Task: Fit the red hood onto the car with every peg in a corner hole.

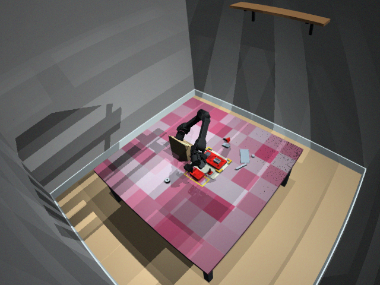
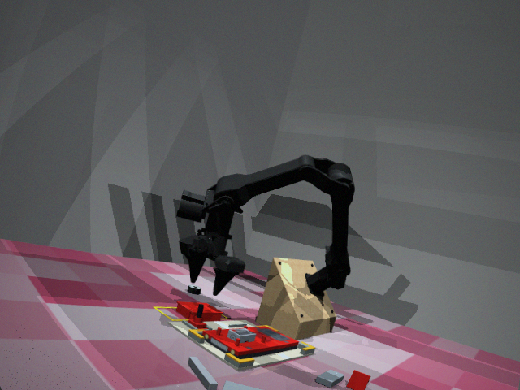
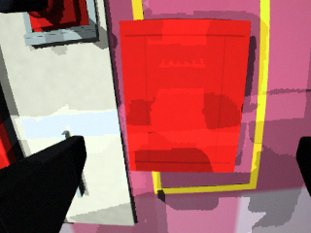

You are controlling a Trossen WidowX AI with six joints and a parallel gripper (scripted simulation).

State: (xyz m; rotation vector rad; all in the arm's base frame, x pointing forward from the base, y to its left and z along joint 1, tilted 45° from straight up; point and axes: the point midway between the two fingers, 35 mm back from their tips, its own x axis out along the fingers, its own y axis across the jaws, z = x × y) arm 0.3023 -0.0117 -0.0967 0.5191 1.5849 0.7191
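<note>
Now: gripper tip 60 mm above the red hood. Also, from my gripper tip: grey engine block (20 mm ahead, 200 mm to the left, 50 mm below); then white jig (10 mm behind, 170 mm to the left, 60 mm below).
</note>
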